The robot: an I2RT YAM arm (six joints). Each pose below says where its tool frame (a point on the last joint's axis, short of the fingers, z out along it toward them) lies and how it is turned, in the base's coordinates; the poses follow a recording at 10 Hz.
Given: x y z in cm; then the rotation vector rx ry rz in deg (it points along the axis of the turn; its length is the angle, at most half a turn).
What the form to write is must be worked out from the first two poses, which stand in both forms.
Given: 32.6, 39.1, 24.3, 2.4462, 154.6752, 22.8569
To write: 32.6, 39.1, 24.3, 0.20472, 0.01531, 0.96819, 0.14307
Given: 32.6, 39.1, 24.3, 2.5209, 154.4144, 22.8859
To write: 32.6, 39.1, 24.3, 0.20687, 0.01580, 0.96767, 0.14342
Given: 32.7, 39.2, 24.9, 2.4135, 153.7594, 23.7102
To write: 32.7, 39.2, 24.9, 0.21136, 0.01516, 0.96587, 0.14894
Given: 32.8, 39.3, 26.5, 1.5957, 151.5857, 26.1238
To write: 32.8, 39.3, 26.5, 0.22641, 0.01010, 0.95983, 0.16541
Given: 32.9, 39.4, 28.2, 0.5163, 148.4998, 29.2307
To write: 32.9, 39.4, 28.2, 0.24742, 0.00331, 0.95066, 0.18713
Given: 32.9, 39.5, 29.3, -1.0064, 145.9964, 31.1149
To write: 32.9, 39.5, 29.3, 0.26489, -0.00650, 0.94308, 0.20099
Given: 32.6, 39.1, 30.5, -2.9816, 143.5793, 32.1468
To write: 32.6, 39.1, 30.5, 0.28264, -0.01943, 0.93586, 0.20953
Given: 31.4, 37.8, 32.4, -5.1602, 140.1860, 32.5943
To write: 31.4, 37.8, 32.4, 0.30887, -0.03408, 0.92580, 0.21526
